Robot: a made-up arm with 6 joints. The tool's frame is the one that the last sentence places. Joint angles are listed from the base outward.
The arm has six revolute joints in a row. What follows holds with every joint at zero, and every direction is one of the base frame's.
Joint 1 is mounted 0.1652 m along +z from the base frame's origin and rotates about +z.
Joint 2 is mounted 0.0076 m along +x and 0.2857 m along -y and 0.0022 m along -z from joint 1 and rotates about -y.
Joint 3 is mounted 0.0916 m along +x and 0.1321 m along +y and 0.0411 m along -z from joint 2 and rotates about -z.
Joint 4 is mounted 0.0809 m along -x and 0.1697 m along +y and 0.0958 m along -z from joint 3 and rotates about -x.
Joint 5 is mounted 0.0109 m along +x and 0.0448 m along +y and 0.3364 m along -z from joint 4 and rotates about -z.
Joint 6 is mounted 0.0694 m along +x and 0.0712 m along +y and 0.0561 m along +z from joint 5 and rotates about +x.
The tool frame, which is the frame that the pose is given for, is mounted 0.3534 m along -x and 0.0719 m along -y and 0.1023 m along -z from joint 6; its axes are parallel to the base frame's.
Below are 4 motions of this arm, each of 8 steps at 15 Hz.
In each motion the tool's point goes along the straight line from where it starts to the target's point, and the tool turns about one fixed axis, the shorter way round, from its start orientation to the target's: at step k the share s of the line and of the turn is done. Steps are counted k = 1, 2, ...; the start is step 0. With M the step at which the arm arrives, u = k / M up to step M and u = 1 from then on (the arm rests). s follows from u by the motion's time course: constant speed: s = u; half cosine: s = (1 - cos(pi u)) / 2; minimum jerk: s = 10 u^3 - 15 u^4 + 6 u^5.
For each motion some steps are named. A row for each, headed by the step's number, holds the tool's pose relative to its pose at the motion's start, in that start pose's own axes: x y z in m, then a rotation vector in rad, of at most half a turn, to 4 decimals.
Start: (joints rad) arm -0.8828 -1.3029 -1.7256 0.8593 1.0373 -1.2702
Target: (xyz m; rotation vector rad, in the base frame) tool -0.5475 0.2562 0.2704 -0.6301 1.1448 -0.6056
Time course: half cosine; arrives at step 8
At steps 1, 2, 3, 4, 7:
1: -0.0005 -0.0024 0.0104 0.0068 0.0347 -0.0043
2: -0.0018 -0.0092 0.0401 0.0261 0.1334 -0.0166
3: -0.0038 -0.0194 0.0845 0.0551 0.2812 -0.0349
4: -0.0061 -0.0314 0.1369 0.0893 0.4556 -0.0566
7: -0.0118 -0.0605 0.2633 0.1717 0.8765 -0.1089

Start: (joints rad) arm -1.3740 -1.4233 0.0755 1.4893 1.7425 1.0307
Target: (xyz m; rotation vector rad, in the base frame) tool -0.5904 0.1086 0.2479 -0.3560 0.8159 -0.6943
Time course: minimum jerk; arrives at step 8
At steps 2, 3, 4, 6, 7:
2: 0.0329 -0.0296 0.0095 -0.0151 0.0409 0.0965
3: 0.0874 -0.0788 0.0253 -0.0402 0.1088 0.2567
4: 0.1588 -0.1431 0.0459 -0.0730 0.1977 0.4663
6: 0.2847 -0.2567 0.0823 -0.1309 0.3544 0.8361
7: 0.3125 -0.2817 0.0904 -0.1436 0.3890 0.9176

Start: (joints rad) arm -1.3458 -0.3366 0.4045 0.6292 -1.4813 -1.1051
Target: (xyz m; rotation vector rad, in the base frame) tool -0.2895 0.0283 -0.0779 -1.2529 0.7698 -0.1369
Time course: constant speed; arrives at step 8
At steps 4, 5, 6, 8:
4: 0.0264 0.0152 -0.0014 -0.1785 0.1419 -0.2284
5: 0.0329 0.0190 -0.0017 -0.2232 0.1773 -0.2855
6: 0.0395 0.0228 -0.0021 -0.2678 0.2128 -0.3426
8: 0.0527 0.0304 -0.0028 -0.3571 0.2838 -0.4568

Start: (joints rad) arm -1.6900 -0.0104 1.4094 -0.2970 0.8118 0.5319
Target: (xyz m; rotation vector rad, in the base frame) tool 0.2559 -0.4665 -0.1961 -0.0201 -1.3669 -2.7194
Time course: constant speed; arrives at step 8
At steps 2, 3, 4, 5, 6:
2: -0.0078 -0.0315 0.0554 0.0306 0.1114 0.1860
3: -0.0117 -0.0472 0.0831 0.0459 0.1671 0.2790
4: -0.0156 -0.0630 0.1108 0.0612 0.2228 0.3720
5: -0.0195 -0.0787 0.1386 0.0766 0.2786 0.4650
6: -0.0234 -0.0945 0.1663 0.0919 0.3343 0.5580

